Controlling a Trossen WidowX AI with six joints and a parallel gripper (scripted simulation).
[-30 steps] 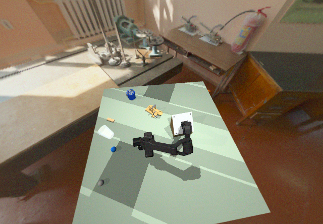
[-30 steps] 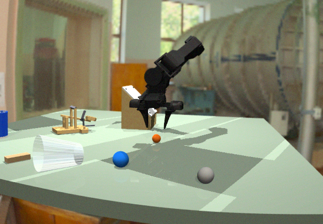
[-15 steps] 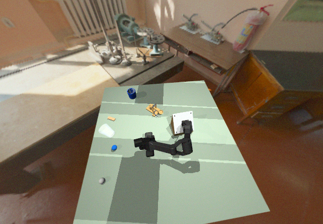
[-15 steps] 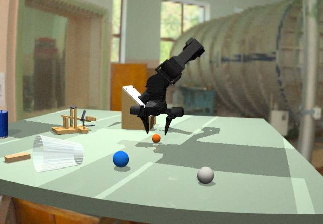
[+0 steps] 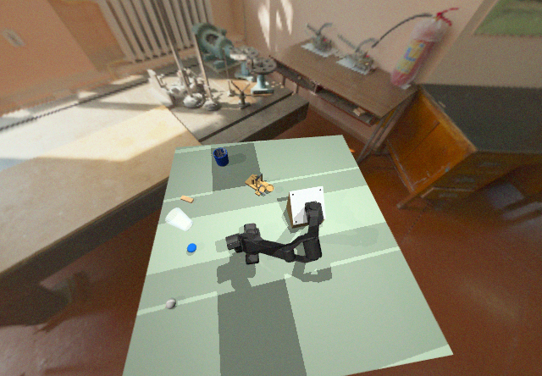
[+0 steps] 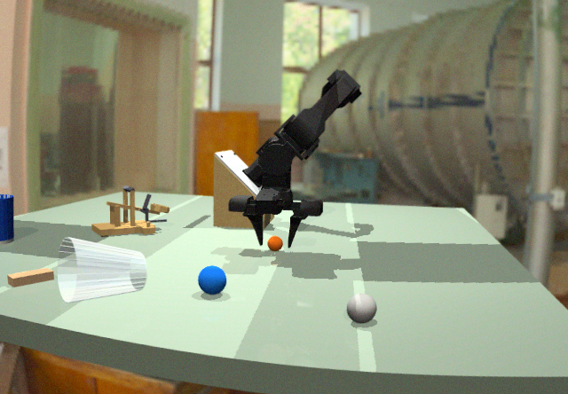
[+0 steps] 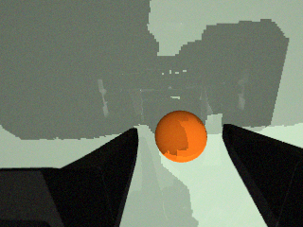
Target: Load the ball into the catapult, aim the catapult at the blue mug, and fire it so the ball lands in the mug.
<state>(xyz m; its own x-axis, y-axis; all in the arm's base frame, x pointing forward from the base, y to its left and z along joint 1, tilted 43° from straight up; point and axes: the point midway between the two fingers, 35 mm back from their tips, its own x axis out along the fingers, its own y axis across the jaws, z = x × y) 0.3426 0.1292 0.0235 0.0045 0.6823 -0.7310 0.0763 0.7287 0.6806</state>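
My gripper tip is now 11 cm past the wooden catapult, 34 cm to the left of it and 4 cm below it. Also, from my gripper tip: blue ball 30 cm ahead, 6 cm to the right, 1 cm above; grey ball 39 cm ahead, 16 cm to the left, 1 cm above; orange ball 1 cm above.
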